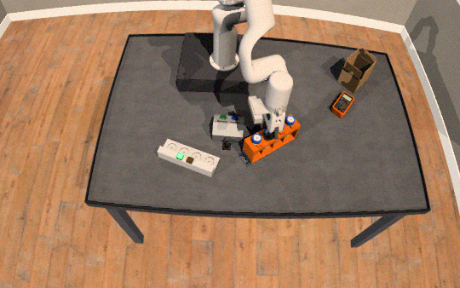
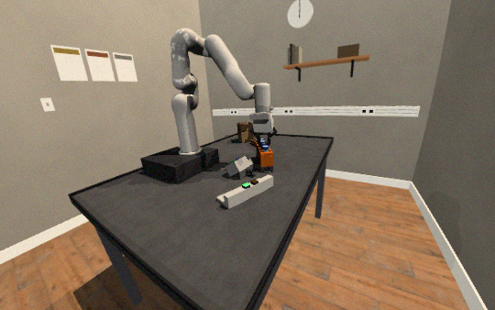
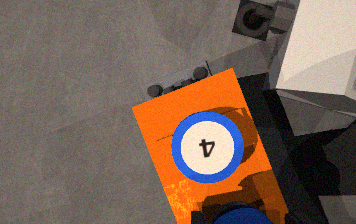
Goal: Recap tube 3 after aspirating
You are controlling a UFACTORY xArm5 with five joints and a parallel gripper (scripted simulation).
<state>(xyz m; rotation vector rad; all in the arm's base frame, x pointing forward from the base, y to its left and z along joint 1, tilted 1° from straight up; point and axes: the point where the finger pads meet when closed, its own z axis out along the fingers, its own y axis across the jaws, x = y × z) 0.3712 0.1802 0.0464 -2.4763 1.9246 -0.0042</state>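
The cap 2 is 3 cm behind my hand, 4 cm to the left of it and 2 cm below it. Round my hand: cap 3 (2 cm below); cap 4 (3 cm ahead, 4 cm to the right, 2 cm below); cap 1 (6 cm behind, 9 cm to the left, 2 cm below).
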